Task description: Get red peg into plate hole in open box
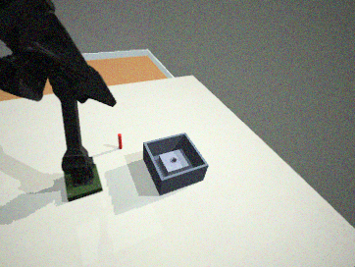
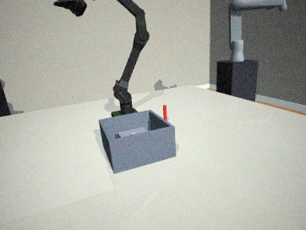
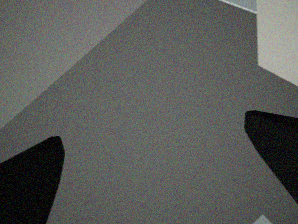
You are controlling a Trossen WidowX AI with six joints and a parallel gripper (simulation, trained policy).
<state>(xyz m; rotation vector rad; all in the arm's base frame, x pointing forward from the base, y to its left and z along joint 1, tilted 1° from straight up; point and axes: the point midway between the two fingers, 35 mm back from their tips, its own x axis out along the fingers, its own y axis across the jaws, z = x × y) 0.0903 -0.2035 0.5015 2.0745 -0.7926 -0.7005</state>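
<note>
Now: gripper tip 48 cm above the red peg, 38 cm to the right of it and 3 cm short of it. From my gripper tip the other things lie so: pale plate 47 cm below, 22 cm to the left, 22 cm ahead; then blue-grey box 49 cm below, 22 cm to the left, 22 cm ahead.
</note>
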